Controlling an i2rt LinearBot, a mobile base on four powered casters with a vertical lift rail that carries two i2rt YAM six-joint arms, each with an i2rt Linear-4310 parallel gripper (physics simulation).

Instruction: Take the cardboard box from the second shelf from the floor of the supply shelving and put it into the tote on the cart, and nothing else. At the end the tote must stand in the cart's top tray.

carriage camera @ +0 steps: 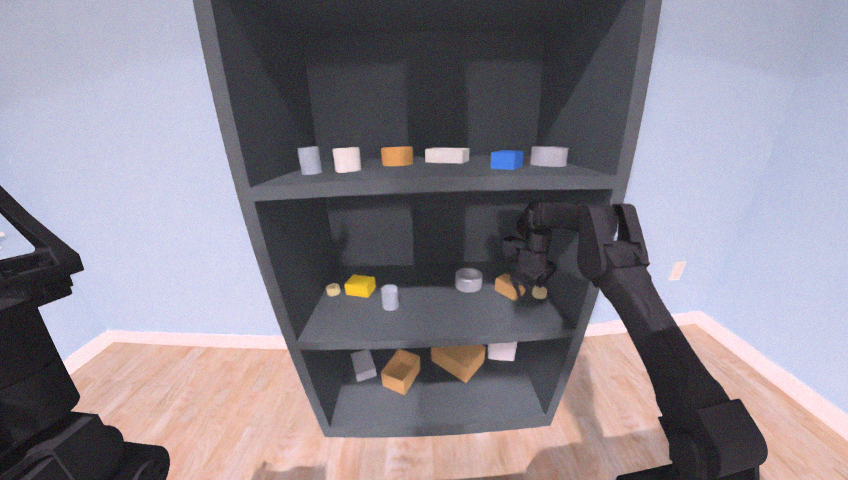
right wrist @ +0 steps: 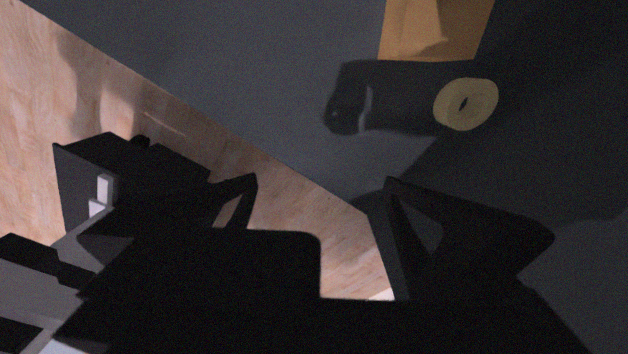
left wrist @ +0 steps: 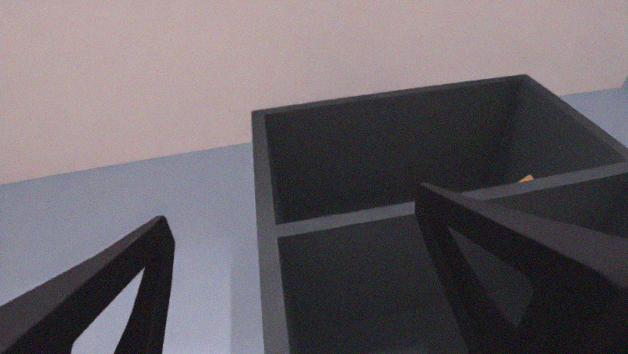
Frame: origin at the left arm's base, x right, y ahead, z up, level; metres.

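Seen in the pictures: left gripper, fingertip midpoint: point(left wrist: 295, 212); right gripper, fingertip midpoint: point(carriage camera: 530, 293) point(right wrist: 319, 181).
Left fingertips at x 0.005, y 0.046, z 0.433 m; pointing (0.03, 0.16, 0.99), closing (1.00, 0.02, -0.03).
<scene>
Offsets run from my left fingertips to a thing's top centre. "pt": to the spot under its first point.
The cardboard box @(dx +0.662, dy +0.627, dz -0.509 m) point(carriage camera: 507, 286) point(right wrist: 410, 30) stands on the second shelf from the floor of the dark grey supply shelving point(carriage camera: 434, 185) point(left wrist: 272, 300), toward its right side. In the carriage view the right gripper partly covers it. My right gripper point(carriage camera: 531, 285) point(right wrist: 319, 181) is open and empty near the shelf's right side, with the box beyond the fingers at the top of the right wrist view. My left gripper point(left wrist: 295, 212) is open and empty, well off to the left of the shelving. The tote and the cart do not show in these views.
A tan ring @(dx +0.765, dy +0.597, dz -0.534 m) point(carriage camera: 539, 292) point(right wrist: 466, 104) lies beside the box; a grey bowl @(dx +0.522, dy +0.689, dz -0.511 m) point(carriage camera: 468, 280), grey cup @(dx +0.235, dy +0.586, dz -0.489 m) point(carriage camera: 389, 297) and yellow box @(dx +0.115, dy +0.684, dz -0.514 m) point(carriage camera: 360, 285) share that shelf. Brown boxes @(dx +0.239, dy +0.649, dz -0.926 m) point(carriage camera: 400, 372) @(dx +0.500, dy +0.722, dz -0.916 m) point(carriage camera: 457, 361) stand below. The shelving's right side panel @(pt dx +0.818, dy +0.413, dz -0.486 m) point(carriage camera: 586, 309) is close to the right arm.
</scene>
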